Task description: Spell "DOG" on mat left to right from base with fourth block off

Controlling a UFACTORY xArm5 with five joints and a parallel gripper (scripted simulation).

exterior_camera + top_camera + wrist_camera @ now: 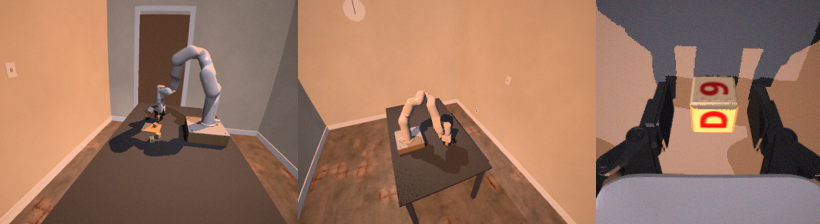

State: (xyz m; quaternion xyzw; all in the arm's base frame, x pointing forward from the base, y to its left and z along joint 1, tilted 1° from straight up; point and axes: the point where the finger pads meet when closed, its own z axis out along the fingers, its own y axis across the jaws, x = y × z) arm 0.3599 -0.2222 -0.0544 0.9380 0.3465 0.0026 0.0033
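Right now the orange mat is 18 cm to the left of my hand, 6 cm ahead of it and 2 cm below it.
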